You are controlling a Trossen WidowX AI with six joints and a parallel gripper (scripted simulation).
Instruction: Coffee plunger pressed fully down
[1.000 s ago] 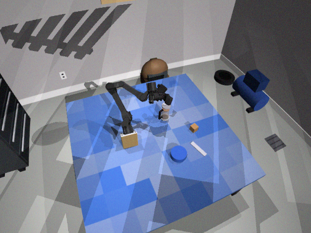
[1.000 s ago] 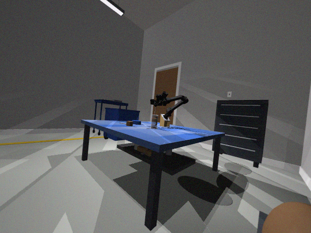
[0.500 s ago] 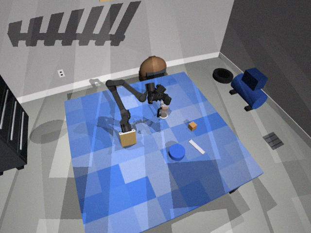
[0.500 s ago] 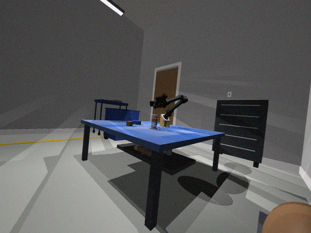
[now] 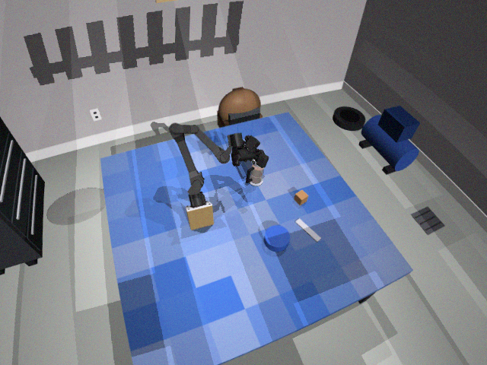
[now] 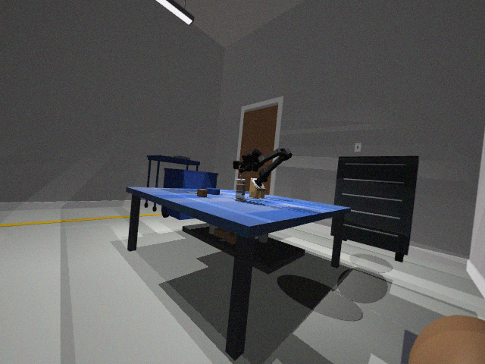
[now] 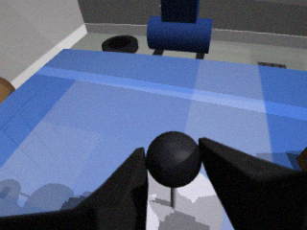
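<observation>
My gripper tip is now 30 mm past the coffee press, 10 mm to the left of it and 100 mm above it. From my gripper tip the other things lie so: small brown cube (130 mm ahead, 230 mm to the right, 180 mm below).
</observation>
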